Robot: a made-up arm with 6 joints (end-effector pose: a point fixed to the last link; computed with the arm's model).
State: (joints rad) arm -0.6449 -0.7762 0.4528 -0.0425 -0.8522 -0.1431
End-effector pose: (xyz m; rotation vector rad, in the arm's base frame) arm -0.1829 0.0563 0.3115 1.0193 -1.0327 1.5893
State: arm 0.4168 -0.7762 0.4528 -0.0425 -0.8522 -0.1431
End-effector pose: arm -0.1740 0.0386 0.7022 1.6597 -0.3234 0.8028
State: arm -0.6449 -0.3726 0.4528 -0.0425 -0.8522 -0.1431
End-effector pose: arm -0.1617 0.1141 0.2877 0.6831 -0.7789 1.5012
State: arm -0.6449 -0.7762 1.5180 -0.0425 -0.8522 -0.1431
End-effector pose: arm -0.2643 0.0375 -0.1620 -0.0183 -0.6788 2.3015
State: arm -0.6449 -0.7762 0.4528 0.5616 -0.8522 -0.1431
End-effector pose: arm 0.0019 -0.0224 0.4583 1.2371 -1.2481 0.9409
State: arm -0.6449 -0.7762 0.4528 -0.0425 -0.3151 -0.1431
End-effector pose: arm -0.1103 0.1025 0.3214 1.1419 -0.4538 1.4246
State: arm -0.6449 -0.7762 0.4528 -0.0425 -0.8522 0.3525
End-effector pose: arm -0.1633 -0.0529 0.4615 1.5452 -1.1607 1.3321
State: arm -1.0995 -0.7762 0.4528 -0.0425 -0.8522 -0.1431
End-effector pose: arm -0.0664 0.0536 0.1821 0.6339 -1.3060 1.8607
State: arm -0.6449 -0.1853 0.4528 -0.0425 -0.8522 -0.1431
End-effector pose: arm -0.1484 0.1356 0.2702 0.5318 -0.6621 1.4487
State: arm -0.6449 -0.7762 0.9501 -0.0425 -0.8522 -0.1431
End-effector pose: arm -0.2654 0.0949 0.0970 0.5633 -0.8970 1.9687
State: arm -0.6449 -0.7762 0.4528 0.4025 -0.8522 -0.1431
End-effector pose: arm -0.0481 0.0098 0.4287 1.1888 -1.2005 1.1164
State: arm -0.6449 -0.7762 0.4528 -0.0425 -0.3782 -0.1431
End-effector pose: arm -0.1188 0.0967 0.3226 1.1312 -0.5209 1.4473
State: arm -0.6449 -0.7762 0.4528 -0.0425 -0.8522 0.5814
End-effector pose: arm -0.1377 -0.1201 0.5103 1.7797 -1.2043 1.1817
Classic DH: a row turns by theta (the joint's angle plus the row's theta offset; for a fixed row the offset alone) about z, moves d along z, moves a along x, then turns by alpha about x. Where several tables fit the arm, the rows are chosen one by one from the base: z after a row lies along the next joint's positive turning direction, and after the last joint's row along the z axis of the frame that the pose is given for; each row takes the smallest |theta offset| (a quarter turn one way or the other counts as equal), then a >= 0, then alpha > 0; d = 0 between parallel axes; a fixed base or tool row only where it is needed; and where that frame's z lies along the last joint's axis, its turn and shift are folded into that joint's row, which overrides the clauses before.
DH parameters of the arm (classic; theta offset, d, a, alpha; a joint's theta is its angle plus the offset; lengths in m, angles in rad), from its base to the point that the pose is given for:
base (fixed): -0.0719 0.4967 0.1517 -1.5273
joint 1: -1.4757 -0.0176 -0.1401 1.558
joint 2: 1.3722 0.2489 -0.3057 1.0954
joint 3: 0.5866 0.021 0.008 -2.6978
joint 4: -1.1343 -0.0921 -0.0445 -1.5708
joint 5: 0 0.0234 -0.0828 1.5708
joint 6: -0.3968 -0.1014 -0.2591 1.8569
tool (fixed): 2.9202 -0.2902 0 0

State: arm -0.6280 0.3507 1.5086 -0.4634 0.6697 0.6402
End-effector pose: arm 0.0073 -0.2397 -0.1701 -0.6720 0.3553 0.3118
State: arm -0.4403 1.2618 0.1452 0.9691 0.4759 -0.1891
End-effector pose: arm 0.2789 -0.0449 0.5333 0.3600 -0.4047 -0.5394
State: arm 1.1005 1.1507 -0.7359 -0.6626 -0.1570 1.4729
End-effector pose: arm 0.4732 -0.0689 0.3794 0.2252 0.2394 -0.7937
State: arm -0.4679 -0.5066 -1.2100 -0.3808 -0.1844 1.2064
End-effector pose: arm 0.3814 -0.6199 0.1551 2.3635 -0.6199 -1.4734
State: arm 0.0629 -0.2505 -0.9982 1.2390 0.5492 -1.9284
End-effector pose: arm -0.0259 -0.3168 0.5745 2.3634 -0.0992 0.1693
